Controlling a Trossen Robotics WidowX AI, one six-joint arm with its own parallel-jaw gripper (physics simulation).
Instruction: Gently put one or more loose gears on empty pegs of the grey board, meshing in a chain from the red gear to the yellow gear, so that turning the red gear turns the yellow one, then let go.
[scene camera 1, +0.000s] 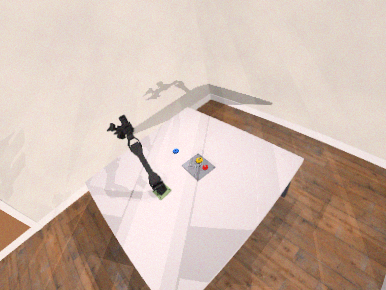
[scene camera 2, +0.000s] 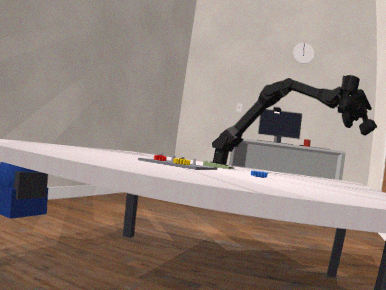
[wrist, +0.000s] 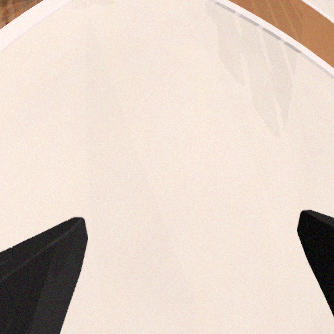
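Where they show: gripper, fingertip midpoint: (scene camera 1: 110, 132) (scene camera 2: 373, 118) (wrist: 195, 227); arm's base, link origin: (scene camera 1: 161, 190) (scene camera 2: 219, 164).
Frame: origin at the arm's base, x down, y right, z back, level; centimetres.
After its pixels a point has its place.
A blue gear (scene camera 1: 175, 151) @(x -0.5, y -18.9, z -32.8 cm) (scene camera 2: 259, 174) @(x 0.4, y -20.1, z -36.3 cm) lies loose on the white table, apart from the grey board (scene camera 1: 199, 176) @(x 0.5, y 14.6, z -25.0 cm) (scene camera 2: 207, 168) @(x 0.9, y -3.2, z -33.9 cm). The red gear (scene camera 1: 205, 167) @(x -1.2, y 14.0, z -33.0 cm) (scene camera 2: 160, 158) @(x -0.2, y 12.4, z -35.3 cm) and the yellow gear (scene camera 1: 199, 160) @(x -1.2, y 5.7, z -35.8 cm) (scene camera 2: 181, 161) @(x -0.3, y 4.1, z -38.9 cm) are on the board. Small pegs show beside them, too small to count clearly. My gripper (scene camera 1: 113, 130) @(x -26.4, y -62.5, z -3.9 cm) (scene camera 2: 358, 123) (wrist: 195, 227) @(x -26.4, y -62.5, z -3.9 cm) is open with nothing between its fingers. It is raised high, well away from the gears and the board, and faces the pale wall in the wrist view. No gear shows in the wrist view.
The arm stands on a green base plate (scene camera 1: 163, 196) @(x -0.2, y 5.0, z 2.9 cm) (scene camera 2: 223, 165) @(x 0.1, y -2.8, z -5.3 cm) on the white table (scene camera 1: 235, 200) @(x 1.3, y 46.6, z -23.6 cm) (scene camera 2: 100, 167) @(x 1.5, y 6.3, z -84.8 cm), near the board. Beyond the table are a grey cabinet (scene camera 2: 295, 159), a monitor (scene camera 2: 280, 124) and a red object (scene camera 2: 307, 143). A blue box (scene camera 2: 30, 204) shows at the lower left.
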